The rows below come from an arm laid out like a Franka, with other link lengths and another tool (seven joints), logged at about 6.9 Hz.
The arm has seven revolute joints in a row. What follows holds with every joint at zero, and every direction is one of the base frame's.
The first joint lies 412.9 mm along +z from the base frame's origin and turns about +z.
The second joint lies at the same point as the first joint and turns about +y.
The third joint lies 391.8 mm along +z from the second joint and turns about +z.
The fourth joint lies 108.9 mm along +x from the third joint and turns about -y.
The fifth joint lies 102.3 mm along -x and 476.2 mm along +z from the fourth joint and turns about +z.
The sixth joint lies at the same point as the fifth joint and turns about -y.
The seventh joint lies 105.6 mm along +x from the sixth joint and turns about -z.
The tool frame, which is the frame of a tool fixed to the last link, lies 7 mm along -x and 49 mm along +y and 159.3 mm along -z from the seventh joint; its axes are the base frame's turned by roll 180, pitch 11.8 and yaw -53.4 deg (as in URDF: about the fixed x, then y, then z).
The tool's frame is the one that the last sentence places.
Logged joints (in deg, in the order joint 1, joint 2, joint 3, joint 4, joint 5, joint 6, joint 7), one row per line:
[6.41, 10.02, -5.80, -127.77, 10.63, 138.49, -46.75]
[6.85, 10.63, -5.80, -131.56, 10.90, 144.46, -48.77]
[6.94, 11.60, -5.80, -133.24, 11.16, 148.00, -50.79]
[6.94, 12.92, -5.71, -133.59, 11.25, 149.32, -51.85]
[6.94, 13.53, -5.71, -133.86, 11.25, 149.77, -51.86]
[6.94, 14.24, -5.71, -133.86, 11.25, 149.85, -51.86]
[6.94, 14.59, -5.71, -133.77, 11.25, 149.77, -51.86]
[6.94, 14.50, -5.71, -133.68, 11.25, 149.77, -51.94]
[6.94, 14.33, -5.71, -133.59, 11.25, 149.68, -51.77]
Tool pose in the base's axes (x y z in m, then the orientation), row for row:
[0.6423, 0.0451, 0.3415, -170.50, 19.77, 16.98]
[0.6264, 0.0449, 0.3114, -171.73, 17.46, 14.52]
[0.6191, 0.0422, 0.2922, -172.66, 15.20, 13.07]
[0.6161, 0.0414, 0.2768, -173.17, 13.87, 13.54]
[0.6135, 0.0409, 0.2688, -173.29, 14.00, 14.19]
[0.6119, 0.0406, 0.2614, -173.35, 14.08, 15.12]
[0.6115, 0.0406, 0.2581, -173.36, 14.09, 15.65]
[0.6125, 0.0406, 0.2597, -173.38, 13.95, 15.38]
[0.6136, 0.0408, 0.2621, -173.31, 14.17, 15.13]
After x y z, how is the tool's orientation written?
As a rotation vector, in degrees.
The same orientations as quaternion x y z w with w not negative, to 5 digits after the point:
[-0.98639, 0.11438, 0.09823, 0.06558]
[-0.98964, 0.10062, 0.08368, 0.05909]
[-0.99188, 0.08732, 0.07508, 0.05391]
[-0.99254, 0.07950, 0.07761, 0.05014]
[-0.99228, 0.08017, 0.08125, 0.04856]
[-0.99186, 0.08056, 0.08651, 0.04731]
[-0.99161, 0.08059, 0.08952, 0.04681]
[-0.99181, 0.07980, 0.08798, 0.04694]
[-0.99180, 0.08109, 0.08658, 0.04758]

